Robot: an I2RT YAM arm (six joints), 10 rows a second.
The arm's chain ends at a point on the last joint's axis. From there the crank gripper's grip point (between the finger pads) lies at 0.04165 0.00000 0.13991 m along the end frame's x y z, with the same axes.
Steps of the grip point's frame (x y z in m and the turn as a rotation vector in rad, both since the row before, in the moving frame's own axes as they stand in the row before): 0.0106 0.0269 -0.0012 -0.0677 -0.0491 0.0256; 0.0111 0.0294 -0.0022 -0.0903 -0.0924 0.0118; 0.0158 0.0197 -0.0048 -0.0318 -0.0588 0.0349; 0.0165 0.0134 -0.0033 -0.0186 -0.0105 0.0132; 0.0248 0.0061 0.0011 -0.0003 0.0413 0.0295; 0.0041 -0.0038 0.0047 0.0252 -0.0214 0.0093; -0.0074 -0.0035 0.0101 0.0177 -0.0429 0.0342; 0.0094 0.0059 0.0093 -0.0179 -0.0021 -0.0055; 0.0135 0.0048 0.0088 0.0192 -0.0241 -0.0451
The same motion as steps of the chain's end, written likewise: 0.0176 0.0164 -0.0027 -0.0677 -0.0491 0.0256; 0.0242 0.0162 -0.0048 -0.0903 -0.0924 0.0118; 0.0242 0.0139 -0.0069 -0.0318 -0.0588 0.0349; 0.0180 0.0103 -0.0037 -0.0186 -0.0105 0.0132; 0.0191 0.0047 0.0029 -0.0003 0.0413 0.0295; 0.0071 -0.0006 0.0039 0.0252 -0.0214 0.0093; -0.0014 -0.0023 0.0085 0.0177 -0.0429 0.0342; 0.0097 0.0036 0.0092 -0.0179 -0.0021 -0.0055; 0.0170 0.0093 0.0079 0.0192 -0.0241 -0.0451
